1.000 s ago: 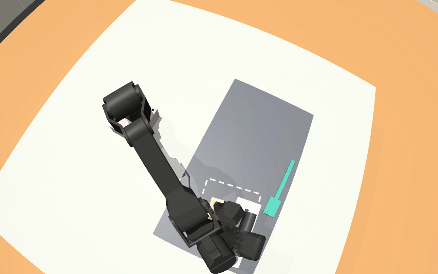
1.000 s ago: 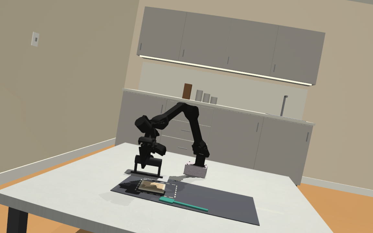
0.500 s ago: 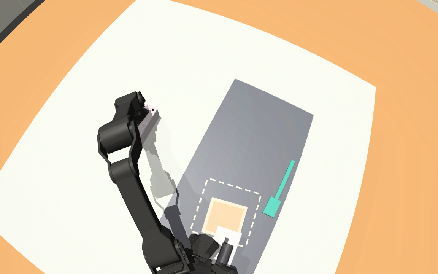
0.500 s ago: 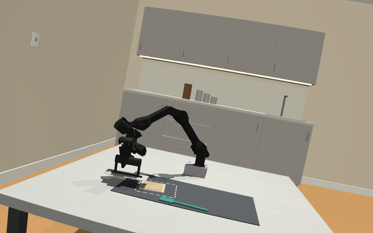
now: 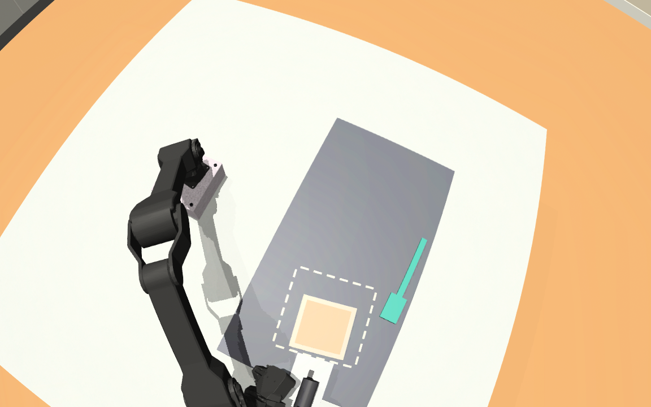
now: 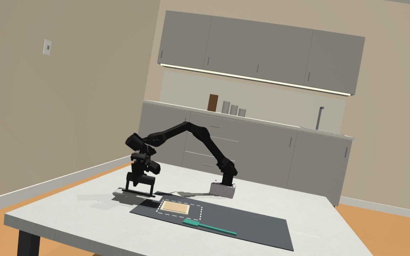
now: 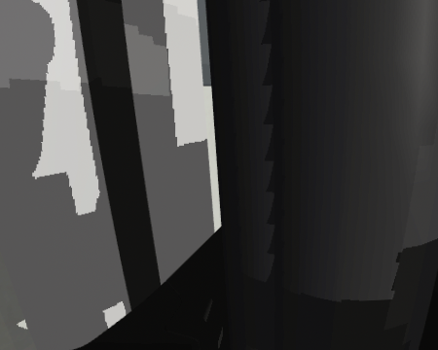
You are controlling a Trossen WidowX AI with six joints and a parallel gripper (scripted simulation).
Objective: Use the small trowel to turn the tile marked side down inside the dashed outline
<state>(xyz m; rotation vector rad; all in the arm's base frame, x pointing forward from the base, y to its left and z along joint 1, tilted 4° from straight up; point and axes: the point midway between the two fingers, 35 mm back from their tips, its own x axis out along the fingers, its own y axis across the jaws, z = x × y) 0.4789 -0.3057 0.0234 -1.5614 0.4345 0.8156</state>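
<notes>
My gripper tip is now 4 cm short of the teal long-handled tool, 34 cm to the right of it and 8 cm above it. Also, from my gripper tip: black-handled float 2 cm behind, 1 cm to the right, 1 cm below; cream tile 7 cm behind, 18 cm to the left, 8 cm below; dark mat 10 cm behind, 35 cm to the left, 10 cm below.
</notes>
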